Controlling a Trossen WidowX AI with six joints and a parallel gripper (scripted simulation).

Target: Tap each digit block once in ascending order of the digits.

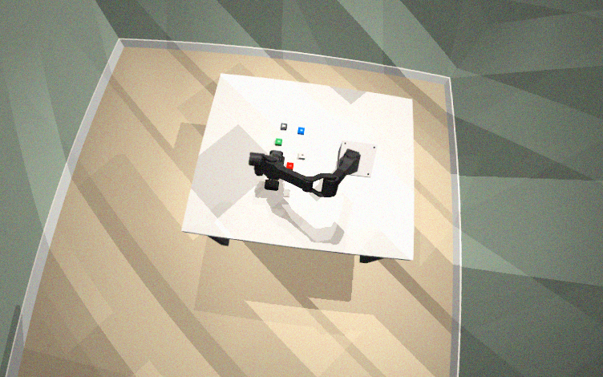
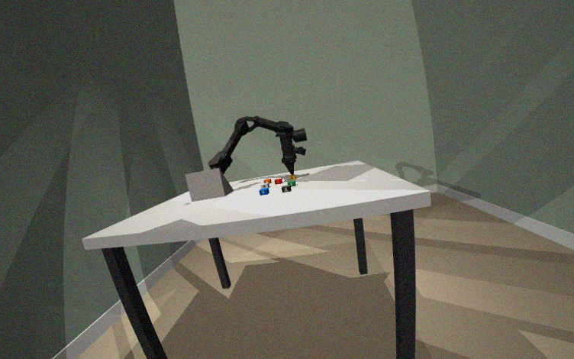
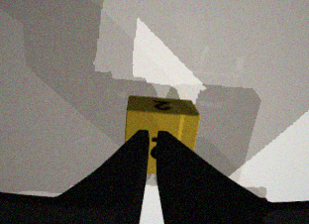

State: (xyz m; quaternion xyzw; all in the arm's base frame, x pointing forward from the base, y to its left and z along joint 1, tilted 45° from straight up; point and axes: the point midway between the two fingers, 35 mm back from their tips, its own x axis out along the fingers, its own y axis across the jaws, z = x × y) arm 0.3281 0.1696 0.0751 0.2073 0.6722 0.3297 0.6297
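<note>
Right now the yellow block is 10 mm below my gripper tip. Round my gripper tip: red block (60 mm behind, 70 mm to the right, 10 mm below); then white block (100 mm behind, 140 mm to the right, 10 mm below); then orange block (130 mm behind, 20 mm to the right, 10 mm below).
</note>
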